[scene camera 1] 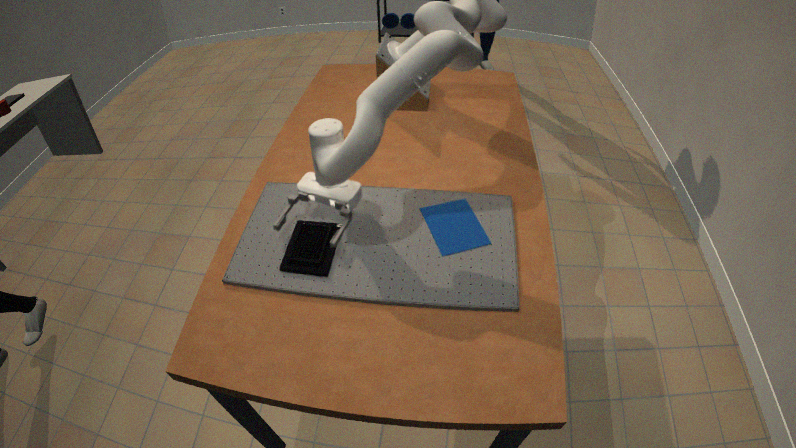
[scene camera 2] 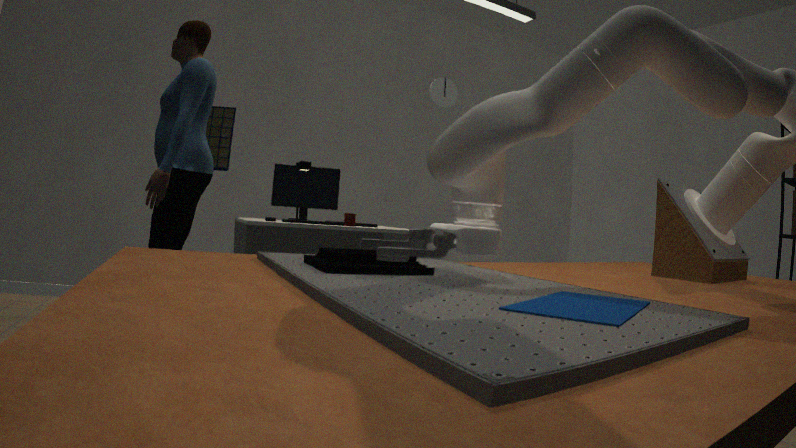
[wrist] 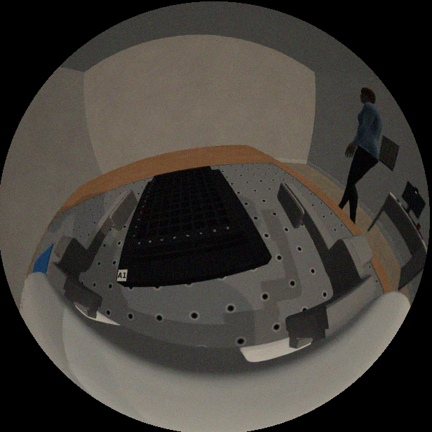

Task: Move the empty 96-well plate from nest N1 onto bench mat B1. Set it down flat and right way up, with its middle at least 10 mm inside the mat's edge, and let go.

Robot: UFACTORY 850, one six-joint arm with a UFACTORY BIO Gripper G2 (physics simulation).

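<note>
The black 96-well plate (scene camera 1: 309, 243) (scene camera 2: 344, 254) (wrist: 184, 207) sits flat in the black nest N1 (scene camera 1: 303, 271) (scene camera 2: 384, 270) (wrist: 200, 270) on the left part of the grey board; black on black, their boundary is hard to see. An "A1" label shows at the nest's near-left corner in the wrist view. My gripper (scene camera 1: 305, 233) (scene camera 2: 375, 250) (wrist: 207, 207) is open and empty. Its fingers stand apart on either side of the plate's robot-side part, low, at about plate height; contact cannot be told. The blue bench mat B1 (scene camera 1: 455, 227) (scene camera 2: 579, 307) (wrist: 42, 260) lies flat on the board's right part.
The perforated grey board (scene camera 1: 389, 278) (scene camera 2: 445, 345) (wrist: 215, 300) lies on the wooden table (scene camera 1: 362, 356) (scene camera 2: 194, 345). The arm's wedge-shaped base (scene camera 2: 682, 244) stands at the table's far end. A desk with a monitor (scene camera 2: 305, 186) and a person (scene camera 2: 186, 116) (wrist: 367, 130) are beyond the table.
</note>
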